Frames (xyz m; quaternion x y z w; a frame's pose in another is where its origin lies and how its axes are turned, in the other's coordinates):
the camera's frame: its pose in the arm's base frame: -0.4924 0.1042 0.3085 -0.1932 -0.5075 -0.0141 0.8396
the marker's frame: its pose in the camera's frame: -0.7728 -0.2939 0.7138 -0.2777 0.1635 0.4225 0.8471
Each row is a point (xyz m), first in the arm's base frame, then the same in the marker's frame.
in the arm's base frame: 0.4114 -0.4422 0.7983
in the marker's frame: 1.5515 -0.8337 -1.1945
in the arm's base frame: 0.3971 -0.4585 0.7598
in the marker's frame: 1.5271 -0.7992 -1.2074
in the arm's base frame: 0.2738 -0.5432 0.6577
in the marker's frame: 1.3682 -0.7159 -1.2324
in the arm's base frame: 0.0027 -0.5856 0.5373
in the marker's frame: 1.1024 -0.6059 -1.1487
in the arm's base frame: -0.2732 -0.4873 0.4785
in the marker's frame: 0.9099 -0.5280 -0.9339
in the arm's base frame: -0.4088 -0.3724 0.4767
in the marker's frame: 0.8518 -0.5030 -0.7678
